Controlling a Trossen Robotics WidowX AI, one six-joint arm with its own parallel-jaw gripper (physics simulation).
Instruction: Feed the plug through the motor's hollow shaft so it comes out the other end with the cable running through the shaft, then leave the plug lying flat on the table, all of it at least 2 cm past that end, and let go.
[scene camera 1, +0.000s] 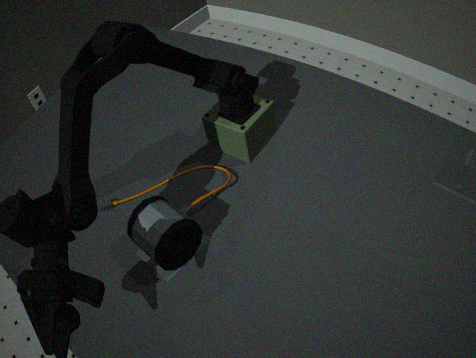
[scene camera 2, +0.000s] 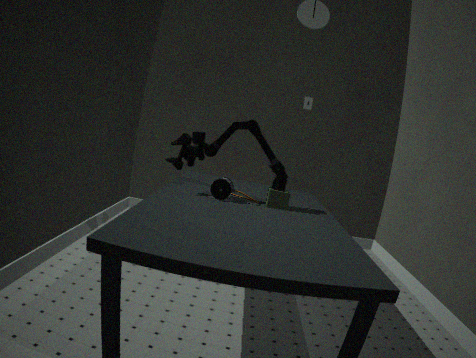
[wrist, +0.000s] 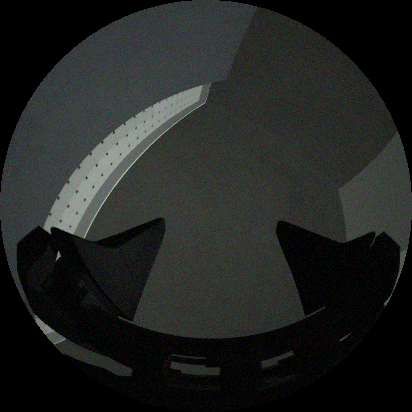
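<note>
The motor is a grey cylinder with black ends, lying on its side on the table. An orange cable curves beside it, outside the shaft. One cable end, with a small dark-banded plug, points away to the left of the motor in the first scene view. The other end comes down close to the motor's side. The shaft opening is too dark to make out. My gripper is open and empty, raised high and well away from motor and plug. Motor and cable do not show in the wrist view.
A green block-shaped base carries the arm, behind the cable. The arm arches over the dark table. The wrist view shows the wall, part of the floor and a table edge.
</note>
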